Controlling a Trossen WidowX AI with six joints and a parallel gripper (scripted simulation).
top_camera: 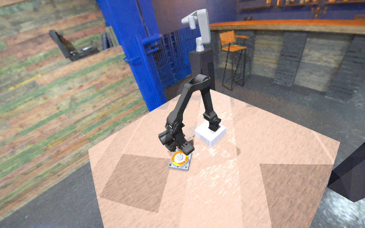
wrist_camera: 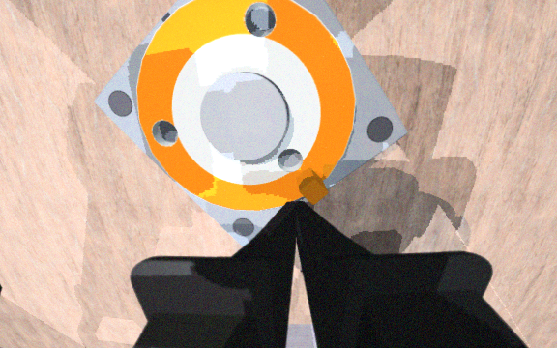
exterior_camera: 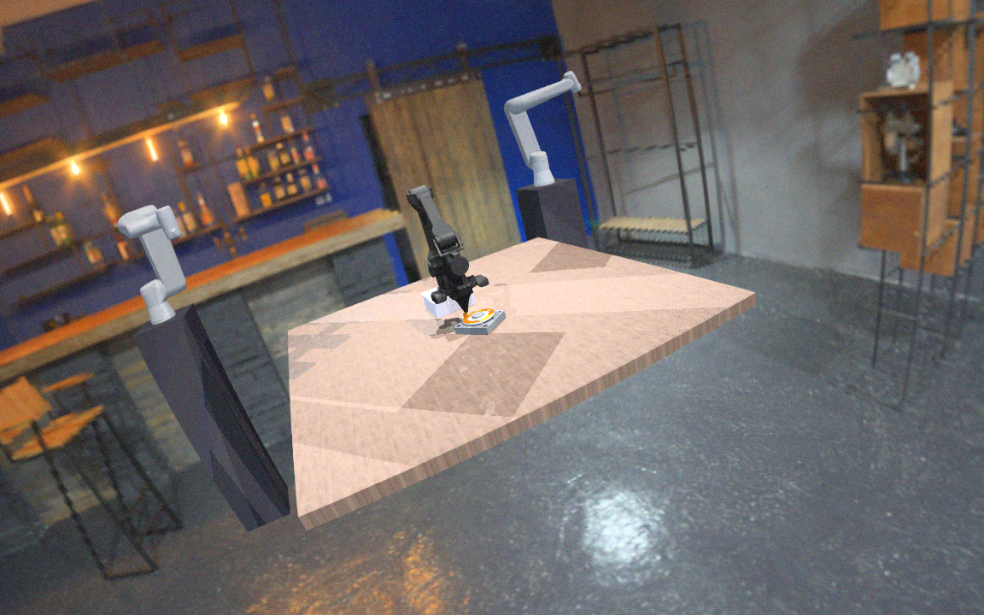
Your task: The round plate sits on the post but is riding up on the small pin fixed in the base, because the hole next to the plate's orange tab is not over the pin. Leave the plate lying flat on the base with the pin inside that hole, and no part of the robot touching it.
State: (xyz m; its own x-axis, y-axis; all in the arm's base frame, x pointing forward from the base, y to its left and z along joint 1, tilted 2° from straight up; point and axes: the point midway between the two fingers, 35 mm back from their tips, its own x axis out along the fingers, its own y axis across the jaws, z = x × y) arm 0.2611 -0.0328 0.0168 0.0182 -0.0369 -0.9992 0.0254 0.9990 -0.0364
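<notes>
My gripper tip is now 50 mm short of the square grey base, 20 mm to the right of it and 20 mm above it.
</notes>
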